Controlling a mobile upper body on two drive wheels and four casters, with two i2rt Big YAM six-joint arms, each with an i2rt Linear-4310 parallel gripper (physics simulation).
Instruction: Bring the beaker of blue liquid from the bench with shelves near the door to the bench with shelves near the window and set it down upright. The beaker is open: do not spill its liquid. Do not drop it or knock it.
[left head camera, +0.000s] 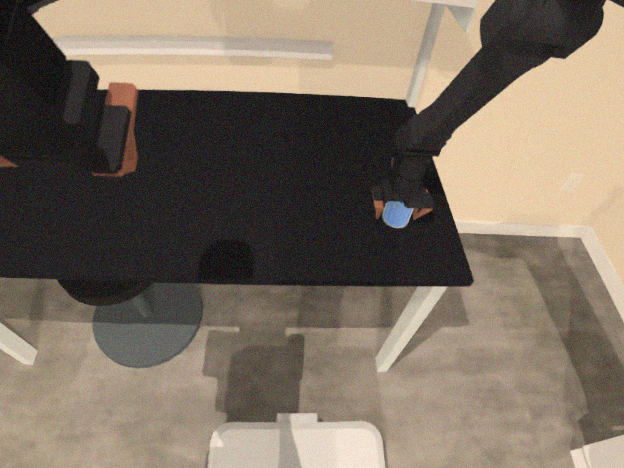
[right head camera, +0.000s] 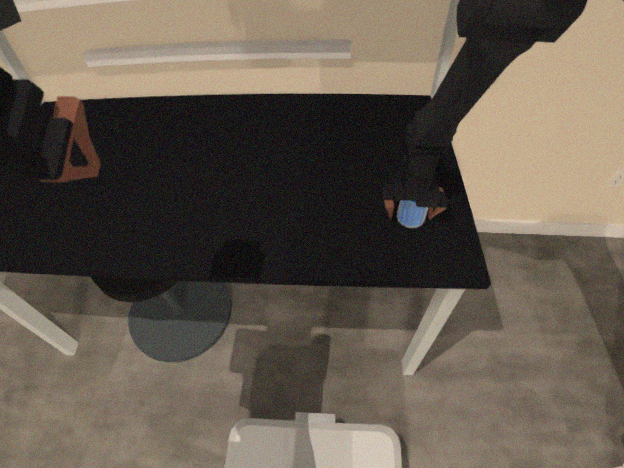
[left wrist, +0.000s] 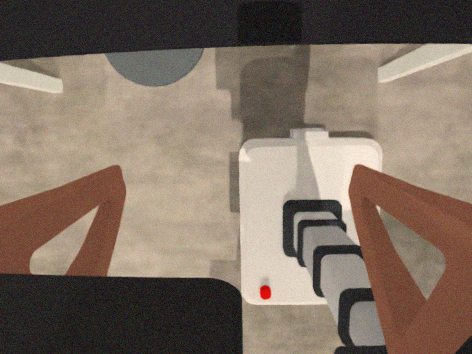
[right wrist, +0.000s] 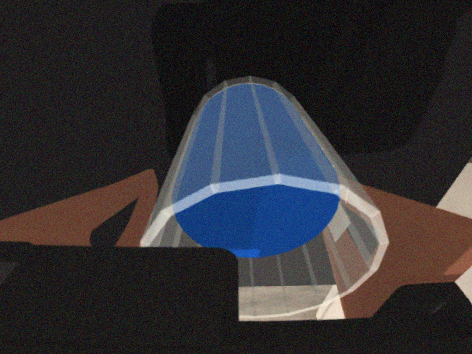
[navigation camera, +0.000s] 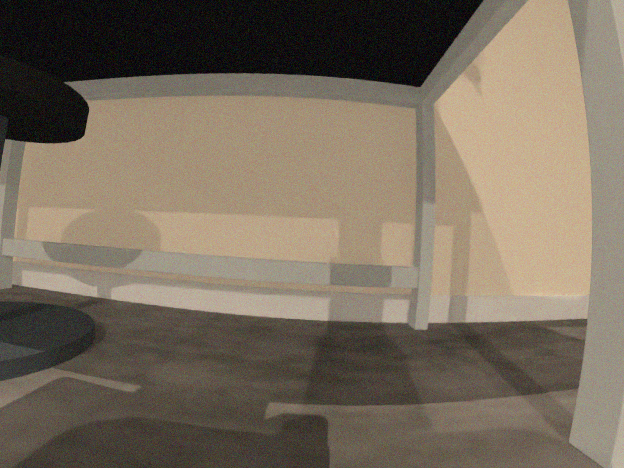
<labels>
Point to a beaker of blue liquid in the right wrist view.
253, 174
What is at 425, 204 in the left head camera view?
My right gripper.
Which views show my left gripper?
The left head camera view, the right head camera view and the left wrist view only.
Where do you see my left gripper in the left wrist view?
237, 178
</labels>
